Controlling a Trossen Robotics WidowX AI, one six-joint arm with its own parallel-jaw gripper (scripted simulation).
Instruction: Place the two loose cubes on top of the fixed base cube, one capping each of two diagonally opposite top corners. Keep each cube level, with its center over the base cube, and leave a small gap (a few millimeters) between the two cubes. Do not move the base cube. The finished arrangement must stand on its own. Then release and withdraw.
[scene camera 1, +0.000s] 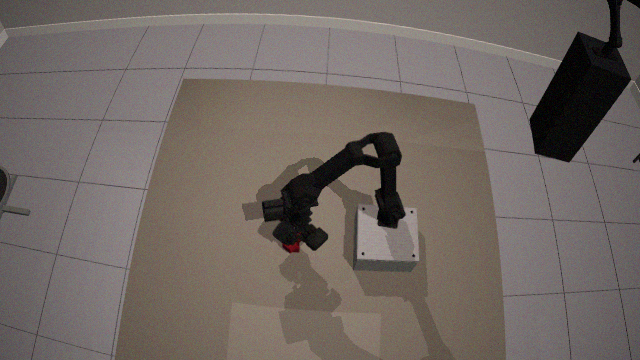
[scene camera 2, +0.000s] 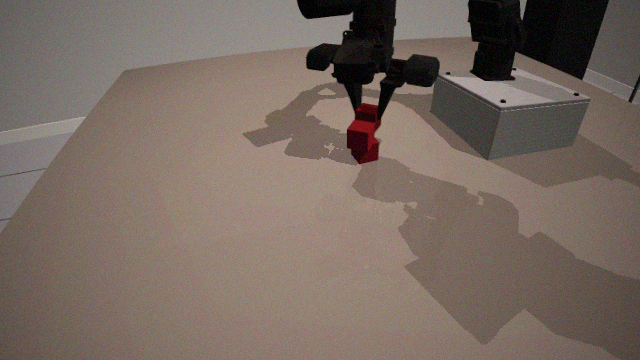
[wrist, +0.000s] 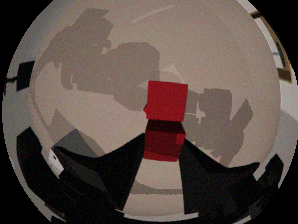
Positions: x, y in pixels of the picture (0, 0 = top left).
My gripper (wrist: 162, 139) is 0.10 m from the lens. A red cube (wrist: 163, 139) is 0.08 m from the lens. A red cube (wrist: 166, 101): 0.08 m from the lens.
